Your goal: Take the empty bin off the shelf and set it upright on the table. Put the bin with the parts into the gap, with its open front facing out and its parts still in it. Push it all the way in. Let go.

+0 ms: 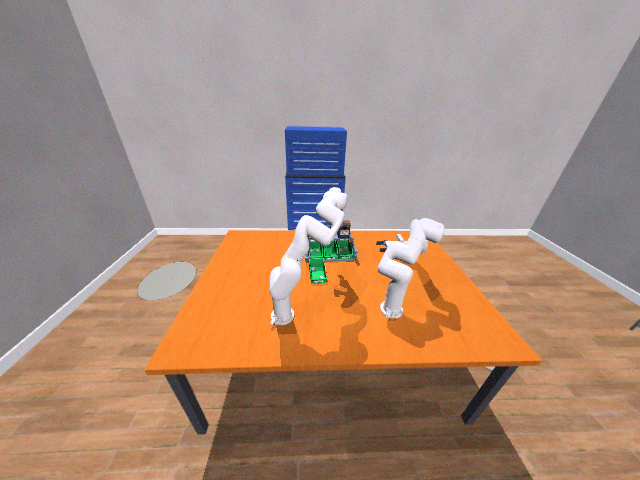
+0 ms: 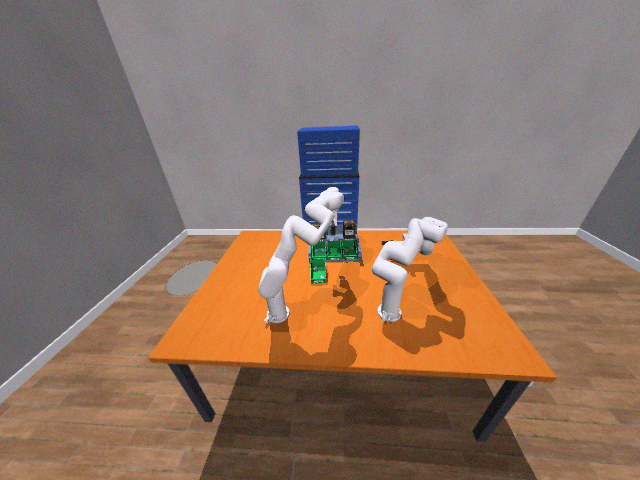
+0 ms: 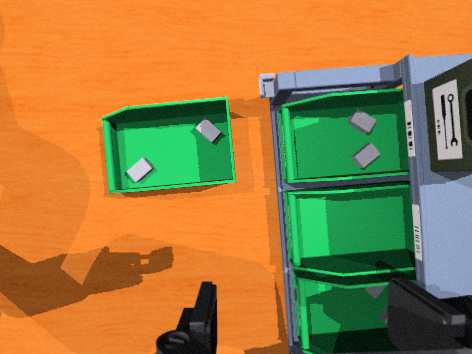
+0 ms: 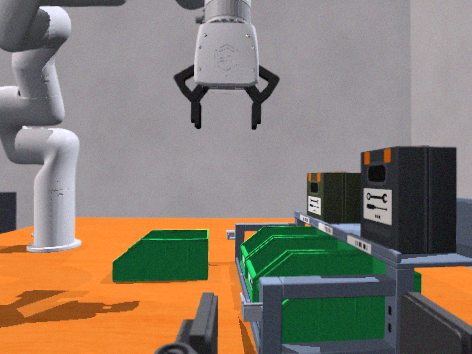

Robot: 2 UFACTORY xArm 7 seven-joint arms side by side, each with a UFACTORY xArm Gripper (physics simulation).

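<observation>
The empty green bin sits in the middle bay of the grey shelf, between two bins with grey parts. The bin with the parts stands upright on the table before the shelf's left bay; it holds two grey blocks, and its low front faces away from the shelf. My left gripper is open and empty, pointing down high above the shelf's front. My right gripper is open and empty, level, to the right of the shelf.
An olive case and a black case stand on the shelf's upper board. Side rails with small end brackets flank the bins. A blue cabinet stands behind the table.
</observation>
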